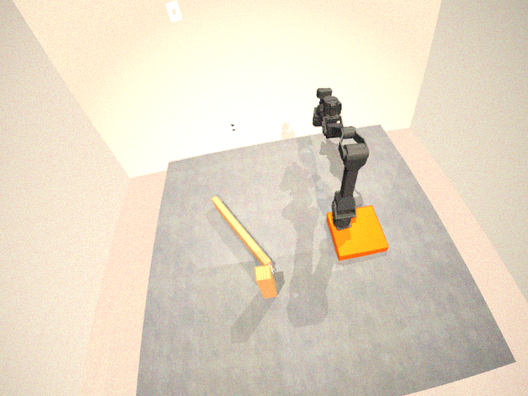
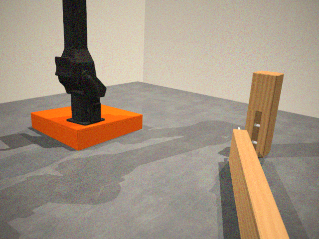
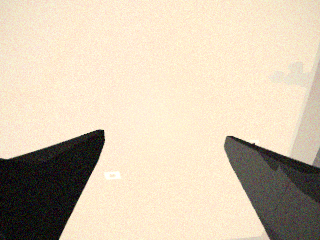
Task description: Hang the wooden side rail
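The headboard post is 44 cm ahead of my gripper tip, 66 cm to the left of it and 24 cm below it.
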